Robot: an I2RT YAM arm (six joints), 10 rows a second.
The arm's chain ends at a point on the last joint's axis. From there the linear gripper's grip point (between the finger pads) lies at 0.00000 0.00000 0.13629 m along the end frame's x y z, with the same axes.
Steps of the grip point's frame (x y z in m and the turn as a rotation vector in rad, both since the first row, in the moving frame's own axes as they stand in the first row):
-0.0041, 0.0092, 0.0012, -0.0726, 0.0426, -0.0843
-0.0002, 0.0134, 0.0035, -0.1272, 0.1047, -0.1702
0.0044, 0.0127, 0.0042, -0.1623, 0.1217, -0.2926
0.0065, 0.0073, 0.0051, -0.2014, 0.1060, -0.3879
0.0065, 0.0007, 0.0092, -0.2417, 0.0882, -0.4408
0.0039, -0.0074, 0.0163, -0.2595, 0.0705, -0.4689
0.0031, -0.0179, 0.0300, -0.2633, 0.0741, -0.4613
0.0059, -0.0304, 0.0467, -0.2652, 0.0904, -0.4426
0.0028, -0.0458, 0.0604, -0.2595, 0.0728, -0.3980
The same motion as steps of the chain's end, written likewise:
-0.0103, -0.0004, 0.0017, -0.0726, 0.0426, -0.0843
-0.0158, -0.0026, 0.0053, -0.1272, 0.1047, -0.1702
-0.0150, -0.0066, 0.0070, -0.1623, 0.1217, -0.2926
-0.0127, -0.0165, 0.0086, -0.2014, 0.1060, -0.3879
-0.0121, -0.0282, 0.0136, -0.2417, 0.0882, -0.4408
-0.0133, -0.0389, 0.0211, -0.2595, 0.0705, -0.4689
-0.0146, -0.0498, 0.0350, -0.2633, 0.0741, -0.4613
-0.0137, -0.0622, 0.0519, -0.2652, 0.0904, -0.4426
-0.0136, -0.0779, 0.0653, -0.2595, 0.0728, -0.3980

